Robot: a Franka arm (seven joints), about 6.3 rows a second.
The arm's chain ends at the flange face. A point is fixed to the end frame.
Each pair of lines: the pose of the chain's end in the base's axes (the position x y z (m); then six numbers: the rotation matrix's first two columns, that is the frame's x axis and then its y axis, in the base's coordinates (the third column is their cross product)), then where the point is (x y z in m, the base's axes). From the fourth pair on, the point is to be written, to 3 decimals.
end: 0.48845 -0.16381 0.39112 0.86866 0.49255 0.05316 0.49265 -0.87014 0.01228
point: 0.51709 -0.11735 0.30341
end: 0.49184 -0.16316 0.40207 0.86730 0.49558 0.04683 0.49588 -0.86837 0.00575
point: 0.51954 -0.11637 0.31423
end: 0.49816 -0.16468 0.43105 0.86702 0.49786 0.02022 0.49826 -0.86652 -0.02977
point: 0.52212 -0.11626 0.34300
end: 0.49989 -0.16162 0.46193 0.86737 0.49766 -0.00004 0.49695 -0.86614 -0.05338
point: 0.521 -0.112 0.374
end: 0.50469 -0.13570 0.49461 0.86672 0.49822 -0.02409 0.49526 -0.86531 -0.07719
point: 0.523 -0.086 0.406
